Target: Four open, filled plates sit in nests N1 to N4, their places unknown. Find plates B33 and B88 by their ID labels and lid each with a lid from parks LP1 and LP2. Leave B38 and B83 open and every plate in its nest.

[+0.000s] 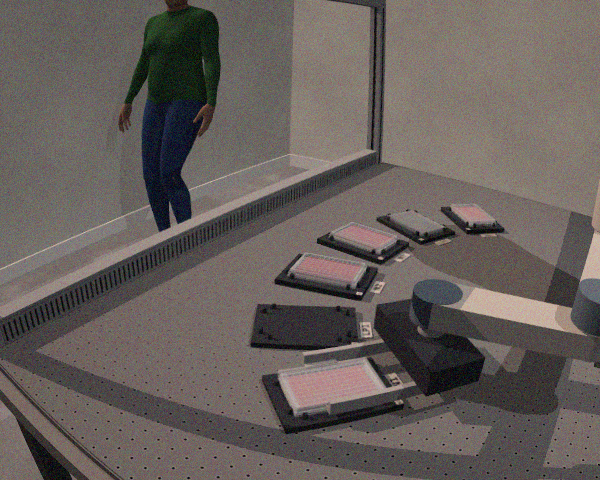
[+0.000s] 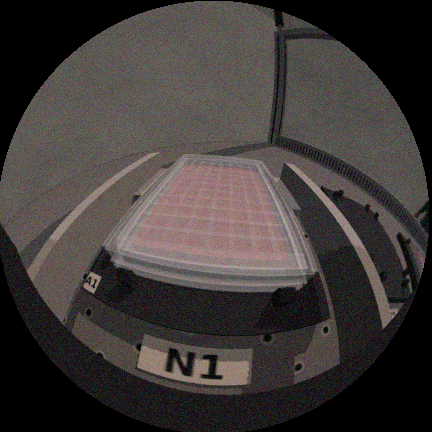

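Observation:
My gripper is shut on a clear lid, a finger along each side. The lid lies level over the pink-filled plate in the black nest marked N1; whether it is fully seated is hard to tell. The plate's ID label is not readable. Beside it is an empty black nest. Beyond are a pink-filled plate, another one, a clear lid without pink on its own nest, and a far pink-filled plate.
The arm reaches in from the right, above the perforated table. A slotted rail runs along the table's far left edge. A person in a green top stands behind it. A small A1 tag is on the N1 nest.

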